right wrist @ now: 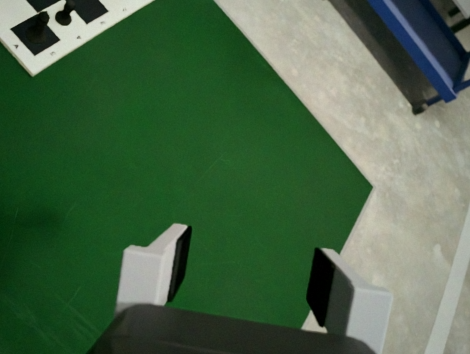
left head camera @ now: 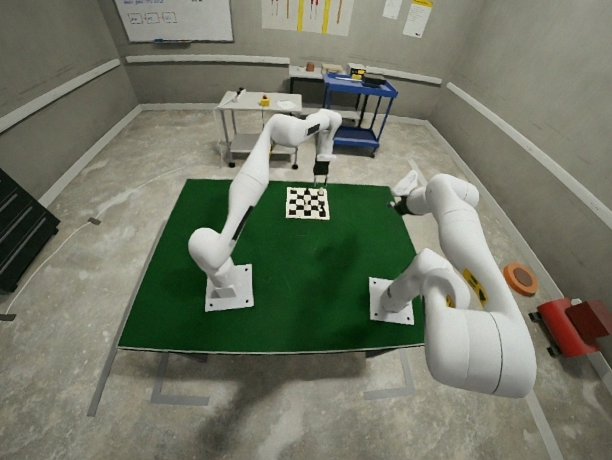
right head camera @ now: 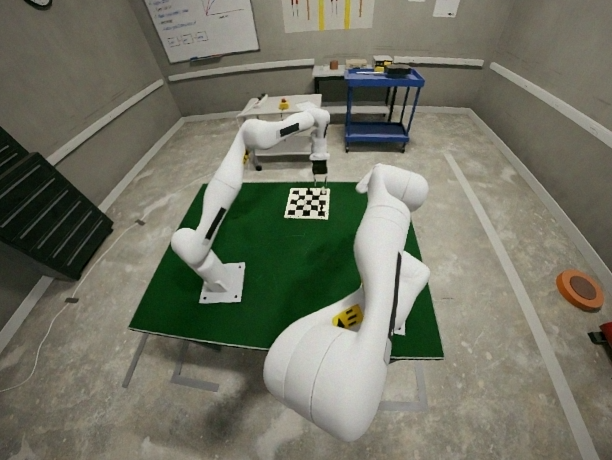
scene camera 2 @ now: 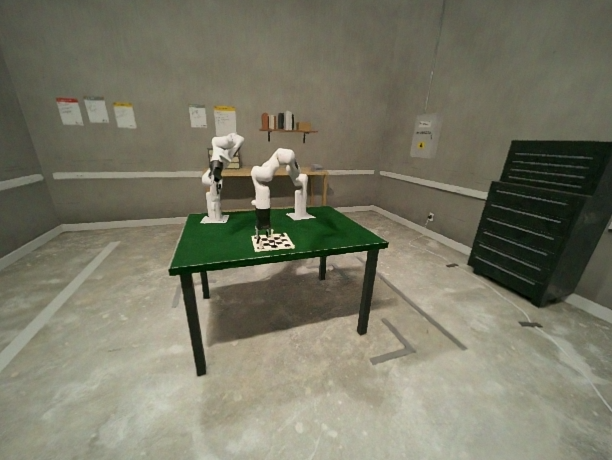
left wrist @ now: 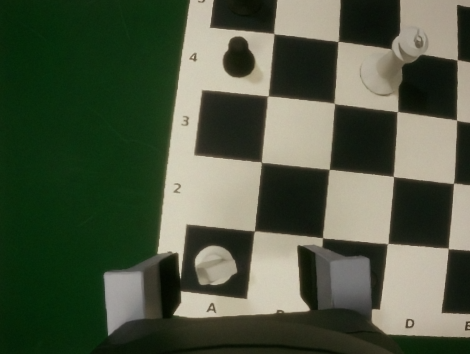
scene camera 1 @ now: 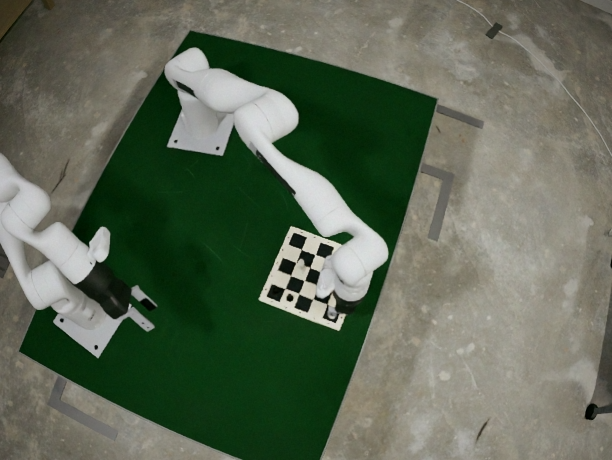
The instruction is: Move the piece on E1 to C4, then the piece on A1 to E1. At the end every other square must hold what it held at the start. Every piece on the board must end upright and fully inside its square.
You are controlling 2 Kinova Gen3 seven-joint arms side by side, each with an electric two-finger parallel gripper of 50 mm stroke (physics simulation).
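Places are measured from the left arm's base along level axes (x ahead, y left, z up), in millimetres.
Pixels of known places: left gripper, fingertip midpoint: [left head camera: 319, 185] [right head camera: 320, 184] [scene camera 2: 262, 237] [left wrist: 239, 275] [scene camera 1: 334, 303]; right gripper, fingertip midpoint: [right wrist: 249, 263] [left head camera: 394, 201] [scene camera 2: 215, 187] [scene camera 1: 152, 318]; left arm's base, link origin: [left head camera: 229, 286] [right head camera: 222, 282] [scene camera 2: 300, 215] [scene camera 1: 203, 126]; right arm's base, link origin: [left head camera: 391, 300] [scene camera 2: 215, 219] [scene camera 1: 91, 314].
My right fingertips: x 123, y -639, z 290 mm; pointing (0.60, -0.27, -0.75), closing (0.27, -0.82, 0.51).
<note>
For each thing: its top centre in the pictures, then the offset to it from my right fingertips. "pt": a spot on its surface instead. Level surfaces: height alone.
- chessboard, surface spot: [left wrist: 172, 215] pt 333 mm ahead, 141 mm left, 283 mm down
- tall white piece, top centre: [left wrist: 421, 33] [scene camera 1: 301, 261] 258 mm ahead, 265 mm left, 220 mm down
- black pawn, top centre: [left wrist: 238, 42] [scene camera 1: 289, 295] 248 mm ahead, 182 mm left, 252 mm down
- black piece, top centre: [right wrist: 46, 11] 208 mm ahead, 188 mm left, 240 mm down
- dark piece, top centre: [left wrist: 370, 281] [left head camera: 307, 188] 371 mm ahead, 240 mm left, 252 mm down
- green table, surface height: 290 mm down
A white piece [left wrist: 216, 265] [scene camera 1: 331, 313] [left head camera: 321, 191] stands upright on dark A1 of the chessboard [left wrist: 172, 215]. A tall white piece [left wrist: 382, 77] [scene camera 1: 301, 265] stands upright on C4. The visible part of E1, at the left wrist view's right edge, shows no piece. My left gripper [left wrist: 239, 275] [left head camera: 320, 186] [scene camera 2: 263, 234] is open and empty, pointing down above row 1. In the left wrist view its fingers lie either side of A1 and B1, A1 nearer the left finger. My right gripper [right wrist: 249, 263] [scene camera 1: 153, 317] is open and empty, high above the table, away from the board.
A black pawn [left wrist: 239, 60] [scene camera 1: 290, 298] stands on A4 and a black piece [left wrist: 245, 6] [right wrist: 37, 32] on A5. A dark piece [left head camera: 307, 191] stands on C1, mostly hidden by a finger in the left wrist view. The green table [left head camera: 280, 320] surrounds the board.
</note>
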